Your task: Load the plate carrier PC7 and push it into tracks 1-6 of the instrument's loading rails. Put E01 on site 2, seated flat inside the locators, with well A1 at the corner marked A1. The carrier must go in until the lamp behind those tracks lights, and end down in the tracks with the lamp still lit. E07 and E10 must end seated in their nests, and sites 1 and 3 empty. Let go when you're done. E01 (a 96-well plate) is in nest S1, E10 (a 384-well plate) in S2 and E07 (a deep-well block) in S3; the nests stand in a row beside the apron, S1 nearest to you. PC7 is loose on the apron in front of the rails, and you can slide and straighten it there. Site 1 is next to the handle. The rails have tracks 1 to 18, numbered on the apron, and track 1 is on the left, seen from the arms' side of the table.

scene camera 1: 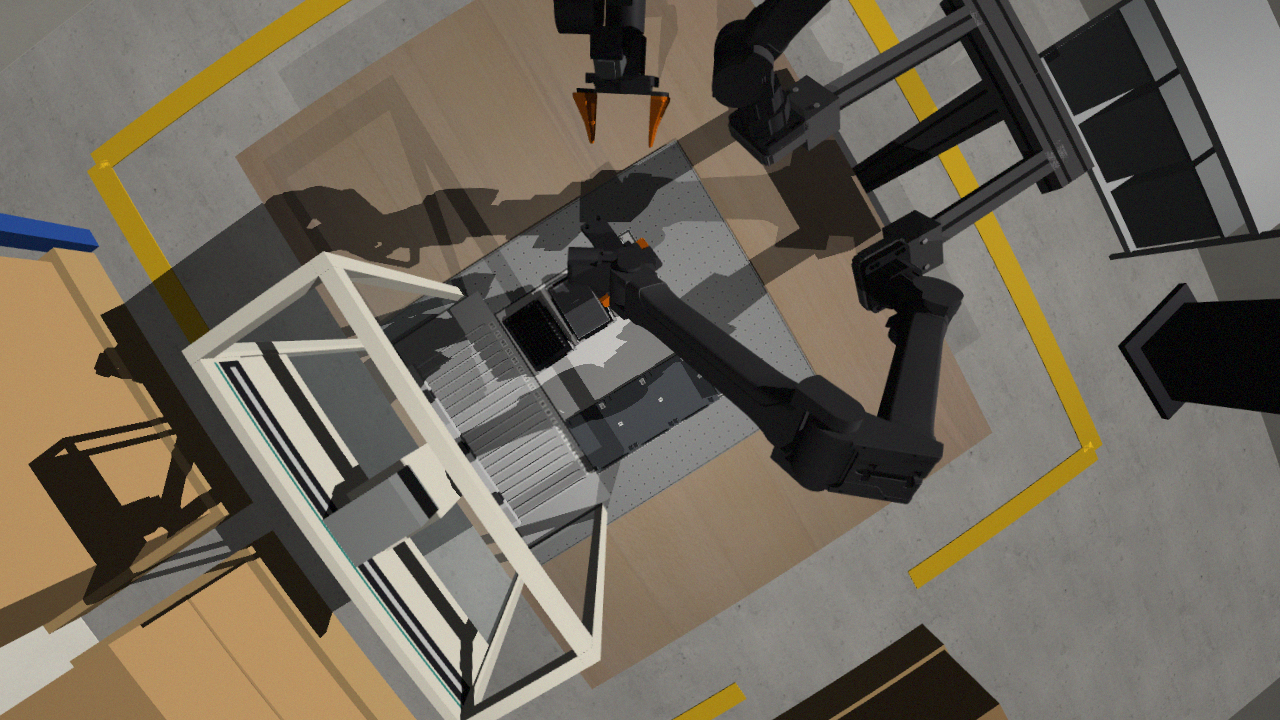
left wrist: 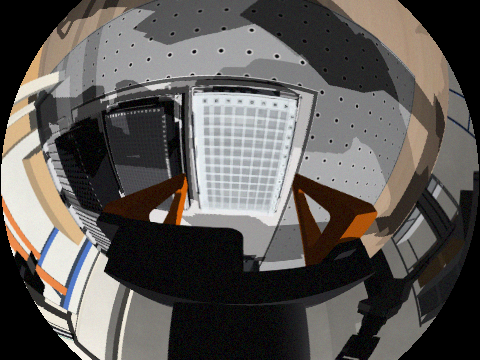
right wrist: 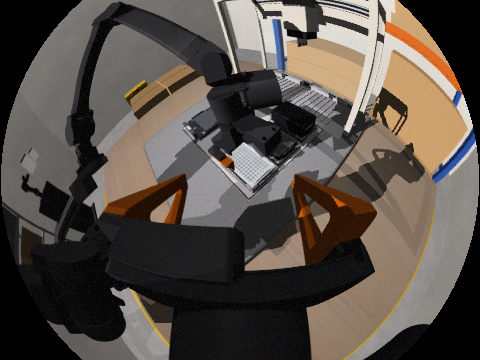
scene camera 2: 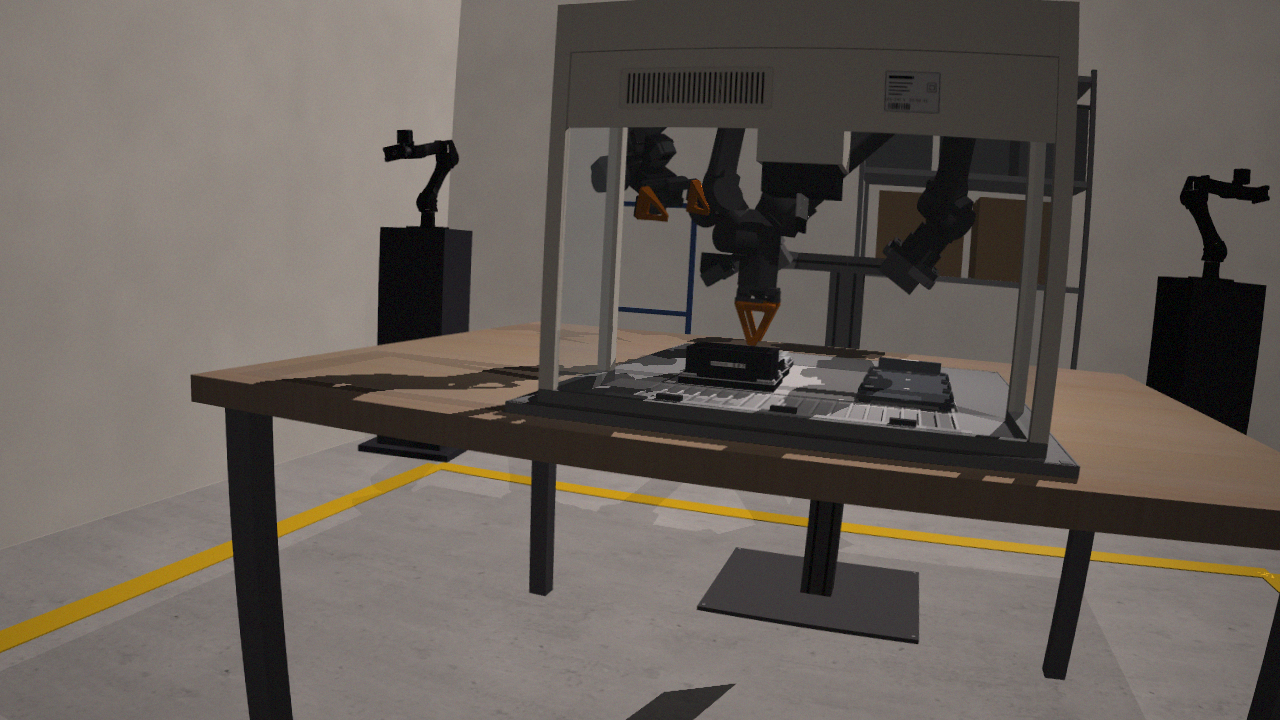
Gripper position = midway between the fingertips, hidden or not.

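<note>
Visible: a white plate E01 (left wrist: 249,177) and a carrier PC7 (scene camera 1: 647,407), the carrier PC7 (right wrist: 199,126) appearing here too. Grippers: the left gripper (left wrist: 239,179); the right gripper (scene camera 1: 620,145), with a further sight of the right gripper (right wrist: 240,179).
</note>
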